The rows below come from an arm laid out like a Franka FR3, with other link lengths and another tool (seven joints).
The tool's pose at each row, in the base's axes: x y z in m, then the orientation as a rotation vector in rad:
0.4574 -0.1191 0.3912 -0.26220 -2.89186 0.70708
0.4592 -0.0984 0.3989 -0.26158 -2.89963 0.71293
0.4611 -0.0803 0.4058 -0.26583 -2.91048 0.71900
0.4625 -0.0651 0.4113 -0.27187 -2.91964 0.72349
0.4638 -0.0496 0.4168 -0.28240 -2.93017 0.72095
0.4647 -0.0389 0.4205 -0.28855 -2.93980 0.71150
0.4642 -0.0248 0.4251 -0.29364 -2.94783 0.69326
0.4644 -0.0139 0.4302 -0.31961 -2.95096 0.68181
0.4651 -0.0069 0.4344 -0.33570 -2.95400 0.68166
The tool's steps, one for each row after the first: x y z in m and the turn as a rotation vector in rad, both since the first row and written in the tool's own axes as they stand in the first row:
0.0033 0.0147 -0.0162 0.00183 -0.00896 0.00143
0.0059 0.0275 -0.0306 0.00277 -0.02051 0.00660
0.0082 0.0384 -0.0424 0.00301 -0.02991 0.01250
0.0107 0.0496 -0.0544 -0.00167 -0.03834 0.02081
0.0124 0.0573 -0.0625 -0.01011 -0.04438 0.02538
0.0163 0.0674 -0.0727 -0.02349 -0.04667 0.02812
0.0189 0.0745 -0.0820 -0.03277 -0.04497 0.04448
0.0201 0.0788 -0.0889 -0.03449 -0.04691 0.05547

